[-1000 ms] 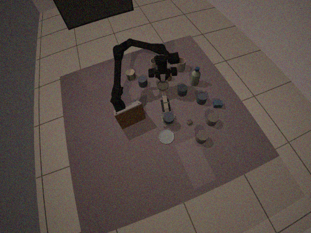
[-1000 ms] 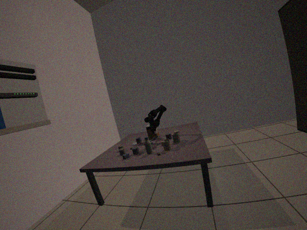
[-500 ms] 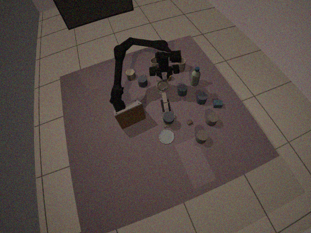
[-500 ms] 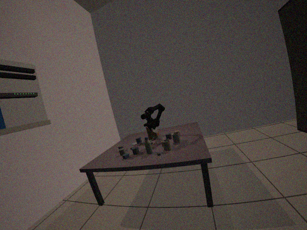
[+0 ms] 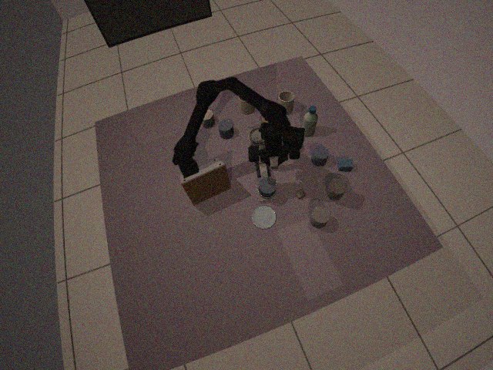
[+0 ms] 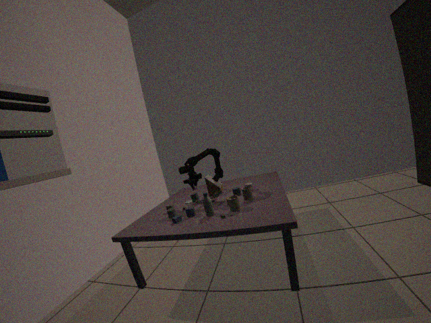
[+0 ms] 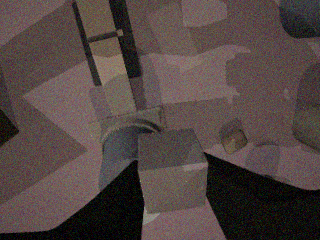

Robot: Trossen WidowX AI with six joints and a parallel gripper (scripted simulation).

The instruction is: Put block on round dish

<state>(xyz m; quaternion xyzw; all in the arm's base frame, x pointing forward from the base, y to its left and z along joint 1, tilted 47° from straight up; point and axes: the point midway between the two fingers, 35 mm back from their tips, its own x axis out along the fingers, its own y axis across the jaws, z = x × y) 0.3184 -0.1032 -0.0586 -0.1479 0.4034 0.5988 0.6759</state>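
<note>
The pale round dish lies 110 mm behind my gripper tip, 130 mm to the right of it and 150 mm below it. Round my gripper tip: yellow ring: 120 mm ahead, 310 mm to the left, 130 mm below; then small balance: 10 mm behind, 90 mm to the left, 110 mm below; then blue block: 330 mm ahead, 70 mm to the right, 130 mm below.
</note>
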